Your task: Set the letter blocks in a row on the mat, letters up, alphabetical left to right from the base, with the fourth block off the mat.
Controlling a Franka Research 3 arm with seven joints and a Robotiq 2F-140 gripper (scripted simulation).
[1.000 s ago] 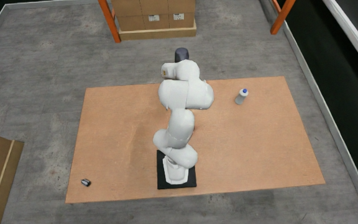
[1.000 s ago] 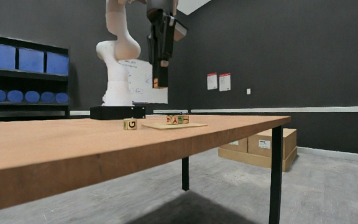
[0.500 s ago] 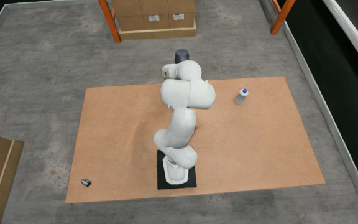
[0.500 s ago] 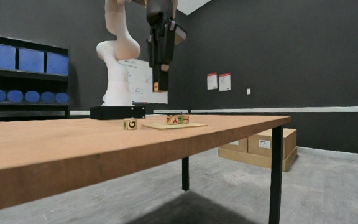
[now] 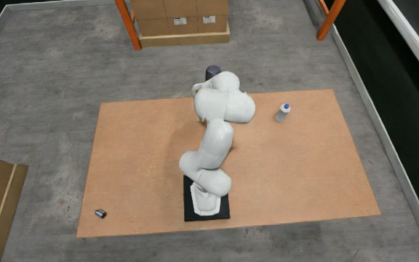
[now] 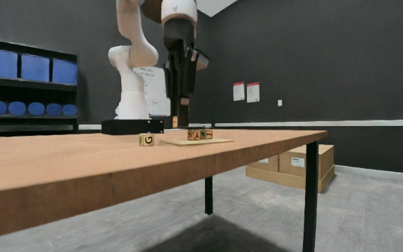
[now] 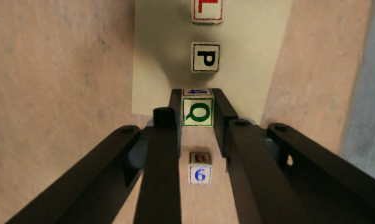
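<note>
Right now my hand is 7 cm above the pale yellow mat, 4 cm to the right of it and 1 cm short of it. Round my hand: block 2 cm below; then white bottle 48 cm to the right, 5 cm behind, 1 cm above; then black object 69 cm to the left, 65 cm behind, 5 cm below.
</note>
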